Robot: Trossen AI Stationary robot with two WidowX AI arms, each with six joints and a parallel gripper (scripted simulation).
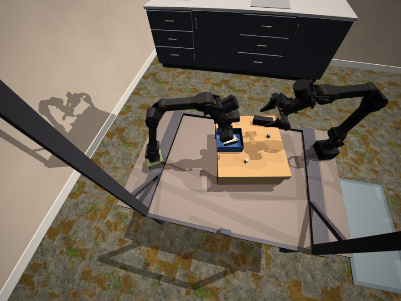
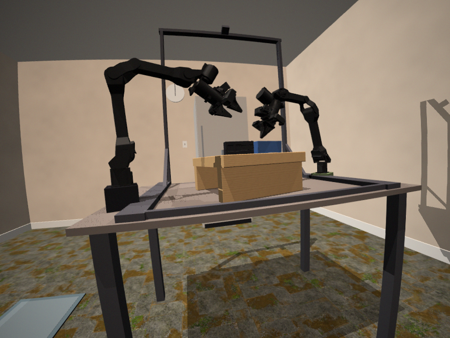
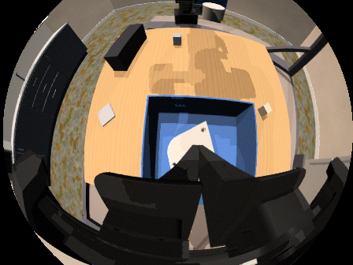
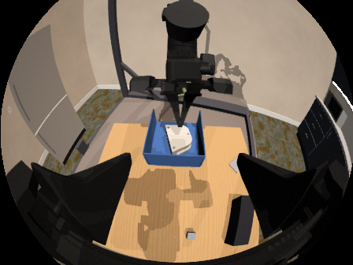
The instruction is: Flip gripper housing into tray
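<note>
The white gripper housing is 10 mm behind my left hand, 10 mm to the right of it and 80 mm below it. Also, from my left hand: wooden block: 10 mm behind, 120 mm to the right, 170 mm below; blue tray: 20 mm behind, 30 mm to the right, 90 mm below; flat grey plate: 140 mm ahead, 70 mm to the right, 100 mm below.
</note>
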